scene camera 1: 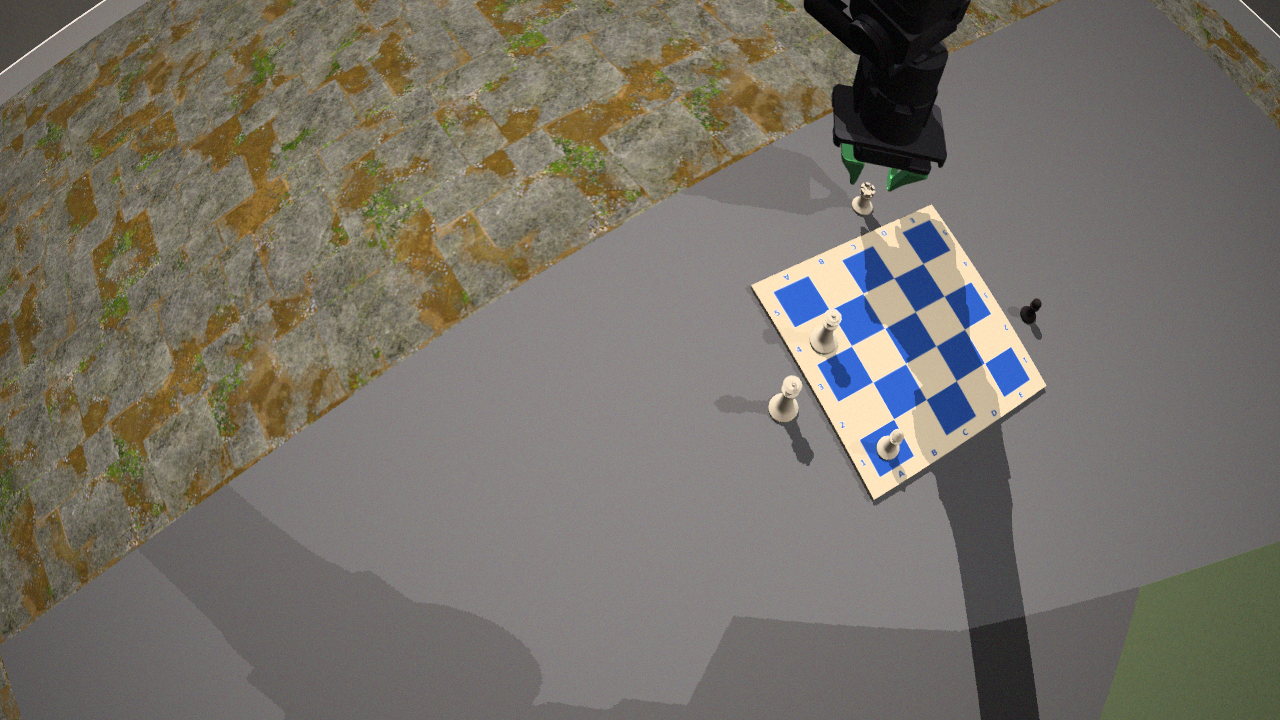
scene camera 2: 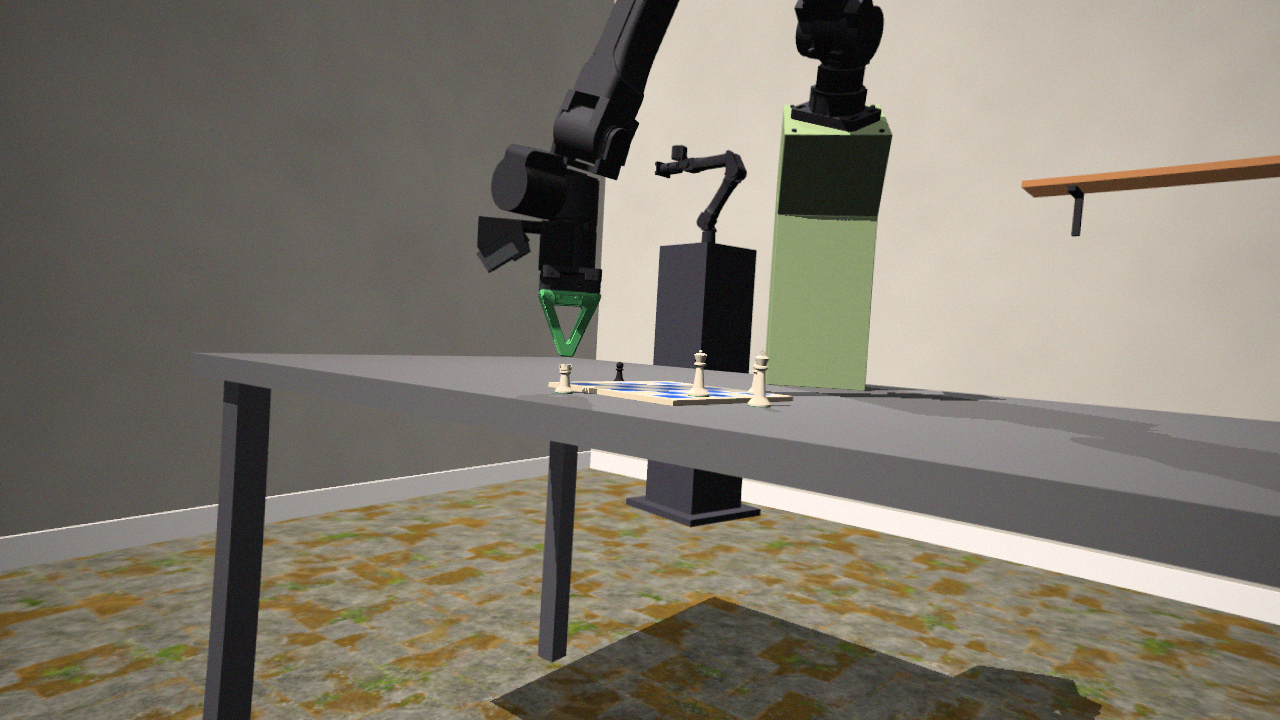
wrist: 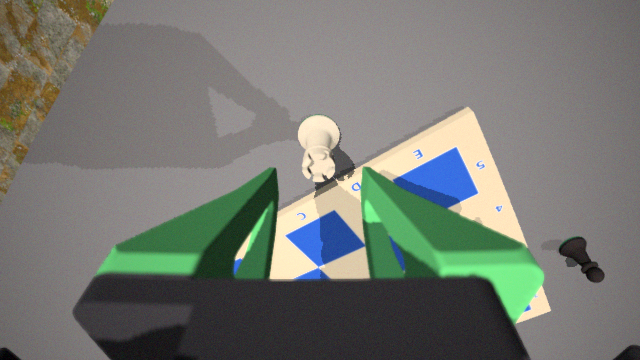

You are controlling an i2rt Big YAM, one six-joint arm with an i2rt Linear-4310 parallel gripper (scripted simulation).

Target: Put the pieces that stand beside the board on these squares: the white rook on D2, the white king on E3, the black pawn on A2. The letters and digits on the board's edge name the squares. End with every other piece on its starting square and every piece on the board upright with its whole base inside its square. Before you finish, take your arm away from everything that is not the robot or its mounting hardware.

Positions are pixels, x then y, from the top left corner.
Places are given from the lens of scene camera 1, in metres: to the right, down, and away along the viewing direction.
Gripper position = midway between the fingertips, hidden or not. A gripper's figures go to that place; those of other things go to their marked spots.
my gripper [scene camera 1: 870, 182]: 0.21, -0.17, 0.76
white king [scene camera 1: 784, 409]: 0.12, 0.04, 0.71
chessboard [scene camera 1: 923, 346]: 0.25, -0.01, 0.74
